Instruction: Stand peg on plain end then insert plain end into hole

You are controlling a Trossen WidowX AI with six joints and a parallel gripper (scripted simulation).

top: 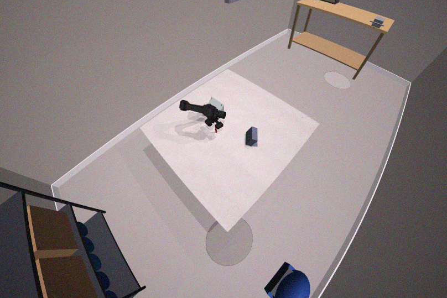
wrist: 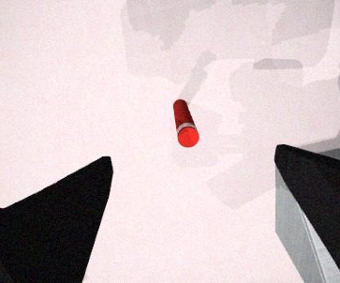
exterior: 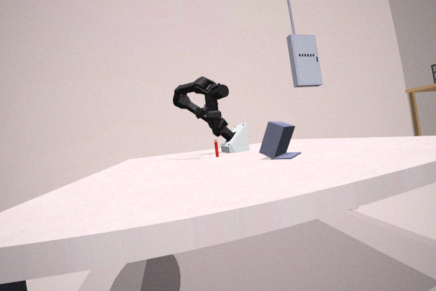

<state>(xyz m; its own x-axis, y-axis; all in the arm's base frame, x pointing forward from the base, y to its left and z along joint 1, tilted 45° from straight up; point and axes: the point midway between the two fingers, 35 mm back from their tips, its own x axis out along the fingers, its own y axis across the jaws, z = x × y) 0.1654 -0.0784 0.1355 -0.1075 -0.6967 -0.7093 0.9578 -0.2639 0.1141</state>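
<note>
My gripper tip is 50 mm above the red peg. The rest, counted from my gripper tip: sloped panel: 310 mm ahead, 120 mm to the left, 40 mm below.
</note>
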